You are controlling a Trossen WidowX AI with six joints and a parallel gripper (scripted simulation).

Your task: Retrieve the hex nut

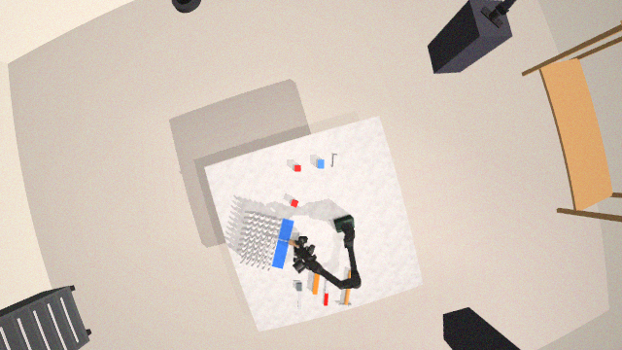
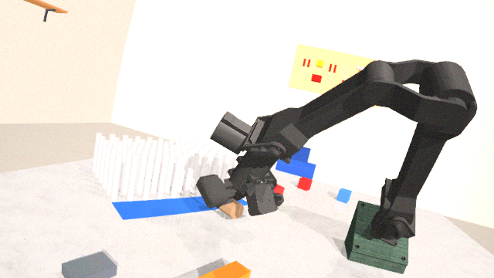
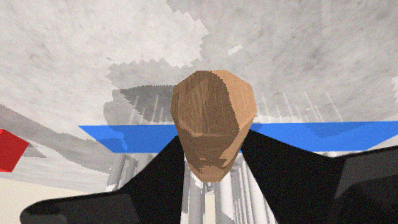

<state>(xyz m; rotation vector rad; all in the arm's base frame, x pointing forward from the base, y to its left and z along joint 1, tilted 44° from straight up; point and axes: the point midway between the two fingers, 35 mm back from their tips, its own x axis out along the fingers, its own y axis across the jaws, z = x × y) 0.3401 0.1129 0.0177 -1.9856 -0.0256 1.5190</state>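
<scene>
Now: the blue taped strip 9 cm ahead of my gripper tip, 1 cm to the left of it and 3 cm below it. Also, from my gripper tip: hex nut 24 cm ahead, 9 cm to the right, 3 cm below; wooden-handled tool 9 cm ahead, 4 cm to the right; red-handled tool 17 cm behind, 41 cm to the left, 3 cm below.
</scene>
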